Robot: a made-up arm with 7 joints. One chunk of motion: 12 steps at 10 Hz.
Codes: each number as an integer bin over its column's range. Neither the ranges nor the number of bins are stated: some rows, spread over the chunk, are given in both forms.
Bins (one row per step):
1: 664 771 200 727 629 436
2: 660 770 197 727 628 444
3: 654 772 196 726 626 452
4: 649 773 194 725 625 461
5: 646 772 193 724 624 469
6: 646 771 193 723 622 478
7: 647 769 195 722 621 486
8: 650 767 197 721 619 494
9: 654 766 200 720 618 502
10: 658 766 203 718 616 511
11: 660 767 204 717 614 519
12: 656 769 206 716 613 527
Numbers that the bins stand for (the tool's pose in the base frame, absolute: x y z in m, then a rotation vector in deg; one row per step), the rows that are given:
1: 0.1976 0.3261 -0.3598 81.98 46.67 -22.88
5: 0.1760 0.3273 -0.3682 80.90 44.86 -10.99
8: 0.1808 0.3213 -0.3634 79.82 43.06 -1.98
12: 0.1880 0.3237 -0.3526 78.02 40.90 9.91
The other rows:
2: 0.1928 0.3249 -0.3634 81.98 46.31 -20.00
3: 0.1856 0.3273 -0.3646 81.62 45.59 -17.12
4: 0.1796 0.3285 -0.3670 81.26 45.23 -13.87
6: 0.1760 0.3261 -0.3682 80.54 44.14 -7.75
7: 0.1772 0.3237 -0.3658 80.18 43.78 -4.86
9: 0.1856 0.3201 -0.3598 79.46 42.70 0.90
10: 0.1904 0.3201 -0.3562 78.74 41.98 4.14
11: 0.1928 0.3213 -0.3550 78.38 41.26 7.03

